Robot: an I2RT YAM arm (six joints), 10 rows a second.
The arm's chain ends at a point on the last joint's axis. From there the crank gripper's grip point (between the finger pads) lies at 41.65 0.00 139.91 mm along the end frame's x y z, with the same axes.
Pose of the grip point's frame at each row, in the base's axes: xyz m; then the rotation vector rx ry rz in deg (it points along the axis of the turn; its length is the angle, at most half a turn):
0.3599 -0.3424 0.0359 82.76 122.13 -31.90
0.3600 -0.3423 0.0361 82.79 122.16 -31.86
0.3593 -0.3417 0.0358 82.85 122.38 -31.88
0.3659 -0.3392 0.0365 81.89 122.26 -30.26
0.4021 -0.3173 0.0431 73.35 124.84 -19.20
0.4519 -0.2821 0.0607 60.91 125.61 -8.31
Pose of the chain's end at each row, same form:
0.3482 -0.2907 0.1719 82.76 122.13 -31.90
0.3484 -0.2907 0.1721 82.79 122.16 -31.86
0.3481 -0.2904 0.1720 82.85 122.38 -31.88
0.3511 -0.2888 0.1727 81.89 122.26 -30.26
0.3676 -0.2790 0.1797 73.35 124.84 -19.20
0.3951 -0.2568 0.1928 60.91 125.61 -8.31

